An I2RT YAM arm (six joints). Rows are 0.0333 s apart.
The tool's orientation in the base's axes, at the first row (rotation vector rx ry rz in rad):
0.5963 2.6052 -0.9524
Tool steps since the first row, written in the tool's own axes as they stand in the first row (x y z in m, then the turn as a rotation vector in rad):
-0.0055 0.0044 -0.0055 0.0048 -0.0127 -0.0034
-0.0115 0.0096 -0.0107 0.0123 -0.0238 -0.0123
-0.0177 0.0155 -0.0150 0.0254 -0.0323 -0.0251
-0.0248 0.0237 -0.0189 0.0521 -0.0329 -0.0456
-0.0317 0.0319 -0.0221 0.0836 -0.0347 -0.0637
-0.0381 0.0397 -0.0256 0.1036 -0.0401 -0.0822
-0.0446 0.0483 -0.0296 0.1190 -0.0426 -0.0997
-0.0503 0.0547 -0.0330 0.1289 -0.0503 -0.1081
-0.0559 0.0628 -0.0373 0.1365 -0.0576 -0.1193
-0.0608 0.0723 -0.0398 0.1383 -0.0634 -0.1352
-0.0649 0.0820 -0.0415 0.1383 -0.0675 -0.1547
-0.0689 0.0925 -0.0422 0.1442 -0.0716 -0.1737
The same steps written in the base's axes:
0.0061 0.0052 0.0039 -0.0107 -0.0052 0.0074
0.0131 0.0106 0.0074 -0.0237 -0.0049 0.0168
0.0207 0.0158 0.0100 -0.0409 0.0013 0.0253
0.0302 0.0222 0.0113 -0.0672 0.0219 0.0297
0.0397 0.0281 0.0121 -0.0979 0.0414 0.0309
0.0485 0.0340 0.0131 -0.1203 0.0555 0.0392
0.0577 0.0409 0.0141 -0.1373 0.0697 0.0470
0.0652 0.0460 0.0155 -0.1507 0.0727 0.0532
0.0734 0.0529 0.0166 -0.1623 0.0772 0.0622
0.0818 0.0598 0.0153 -0.1689 0.0842 0.0763
0.0898 0.0665 0.0130 -0.1735 0.0943 0.0928
0.0982 0.0732 0.0095 -0.1832 0.1058 0.1065

